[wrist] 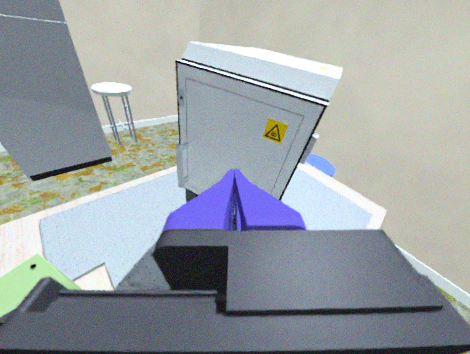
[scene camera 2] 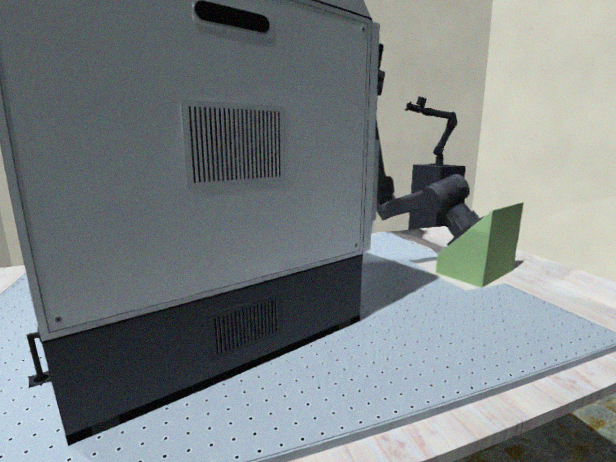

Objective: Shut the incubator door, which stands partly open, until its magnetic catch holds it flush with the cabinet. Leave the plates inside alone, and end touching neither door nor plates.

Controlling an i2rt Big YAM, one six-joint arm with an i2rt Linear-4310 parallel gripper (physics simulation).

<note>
In view: my gripper (wrist: 234, 176) and an incubator door (wrist: 226, 122).
</note>
